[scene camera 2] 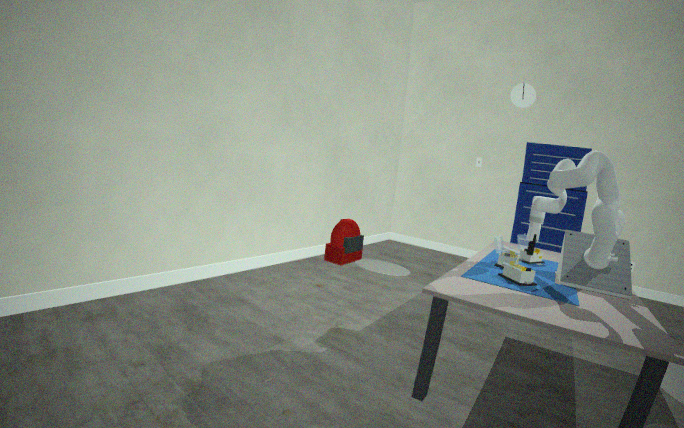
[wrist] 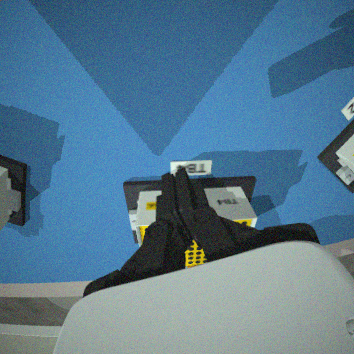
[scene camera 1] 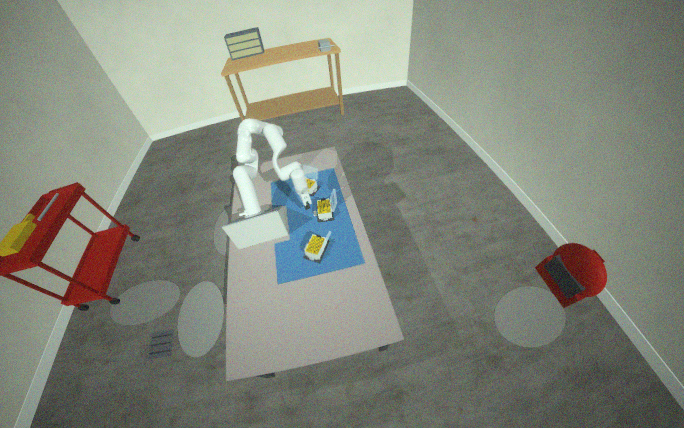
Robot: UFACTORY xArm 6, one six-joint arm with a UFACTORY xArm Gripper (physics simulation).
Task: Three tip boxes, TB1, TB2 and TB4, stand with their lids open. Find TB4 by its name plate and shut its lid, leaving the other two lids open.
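Places are measured from the arm's base along level axes (x back, y right, z up), in centimetres.
Pixels of known places: gripper, between the fingertips: point(scene camera 2: 529, 254) point(wrist: 180, 186) point(scene camera 1: 307, 208); arm's base, origin of its link: point(scene camera 2: 596, 258) point(scene camera 1: 254, 215).
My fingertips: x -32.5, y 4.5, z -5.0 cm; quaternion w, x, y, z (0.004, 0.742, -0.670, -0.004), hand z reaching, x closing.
Ahead of a thing's pixels: the offset from my fingertips to its middle. "spot": to the spot under its first point. Level surfaces: height alone.
TB4 point(scene camera 1: 324, 207) point(scene camera 2: 506, 258) point(wrist: 231, 201) is the white box with yellow tips in the middle of the row. Its name plate {spot: dx -4.1, dy -2.3, dz -8.0 cm} point(wrist: 202, 167) shows upside down and partly covered in the wrist view. Its clear lid {spot: dx -17.1, dy +0.6, dz +0.1 cm} point(scene camera 1: 333, 200) stands open on the side away from the robot. TB2 {dx -4.5, dy -25.0, dz -4.9 cm} point(scene camera 1: 312, 185) point(scene camera 2: 518, 273) point(wrist: 349, 156) stands turned at one side; part of its plate shows. The other box point(scene camera 1: 315, 246) point(wrist: 5, 195), its plate unseen, has its lid {spot: dx -3.8, dy +30.6, dz +6.1 cm} point(scene camera 1: 327, 238) open. My gripper point(scene camera 1: 307, 204) point(scene camera 2: 529, 252) point(wrist: 180, 186) is shut and empty, its tips over TB4's plate side.
The boxes stand on a blue mat {dz -8.2 cm} point(scene camera 1: 292, 271) point(scene camera 2: 568, 297) on the table {dz -8.5 cm} point(scene camera 1: 302, 323). A pale slanted panel point(scene camera 1: 257, 229) point(scene camera 2: 580, 267) is by the arm's base. A red cart point(scene camera 1: 95, 262), a red bin point(scene camera 1: 587, 270) point(scene camera 2: 345, 234) and a wooden shelf table point(scene camera 1: 287, 56) stand apart.
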